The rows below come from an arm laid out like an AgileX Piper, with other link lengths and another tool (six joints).
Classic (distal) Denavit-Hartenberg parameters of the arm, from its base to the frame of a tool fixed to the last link. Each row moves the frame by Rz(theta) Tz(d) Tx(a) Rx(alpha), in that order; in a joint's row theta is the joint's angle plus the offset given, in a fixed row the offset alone. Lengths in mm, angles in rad.
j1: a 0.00, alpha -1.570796, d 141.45, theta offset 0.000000
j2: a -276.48, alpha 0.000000, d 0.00, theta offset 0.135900
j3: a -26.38, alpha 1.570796, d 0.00, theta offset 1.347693
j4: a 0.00, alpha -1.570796, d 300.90, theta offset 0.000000
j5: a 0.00, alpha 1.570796, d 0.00, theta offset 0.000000
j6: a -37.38, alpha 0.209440, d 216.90, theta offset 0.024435
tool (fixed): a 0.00, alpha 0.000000, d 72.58, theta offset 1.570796
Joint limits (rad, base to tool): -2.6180..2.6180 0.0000..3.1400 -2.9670..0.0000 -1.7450..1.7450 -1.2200..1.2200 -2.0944..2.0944
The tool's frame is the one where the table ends.
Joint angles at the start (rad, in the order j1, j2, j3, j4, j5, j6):
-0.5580 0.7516 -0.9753 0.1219 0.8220 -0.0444
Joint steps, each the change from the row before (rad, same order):
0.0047 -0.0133 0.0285 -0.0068 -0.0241 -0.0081
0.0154 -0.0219 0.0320 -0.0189 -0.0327 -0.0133
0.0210 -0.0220 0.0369 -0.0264 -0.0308 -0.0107
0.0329 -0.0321 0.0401 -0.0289 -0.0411 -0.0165
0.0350 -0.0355 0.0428 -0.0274 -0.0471 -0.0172
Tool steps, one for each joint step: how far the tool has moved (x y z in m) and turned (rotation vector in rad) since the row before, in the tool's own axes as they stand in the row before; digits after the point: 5 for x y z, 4 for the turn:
0.00016 -0.00366 0.00193 -0.0111 -0.0023 -0.0117
0.00192 -0.00114 -0.00099 -0.0275 -0.0013 -0.0281
0.00306 -0.00408 0.00009 -0.0220 -0.0009 -0.0349
0.00701 -0.00017 -0.00399 -0.0421 0.0085 -0.0445
0.00820 0.00141 -0.00520 -0.0500 0.0119 -0.0431

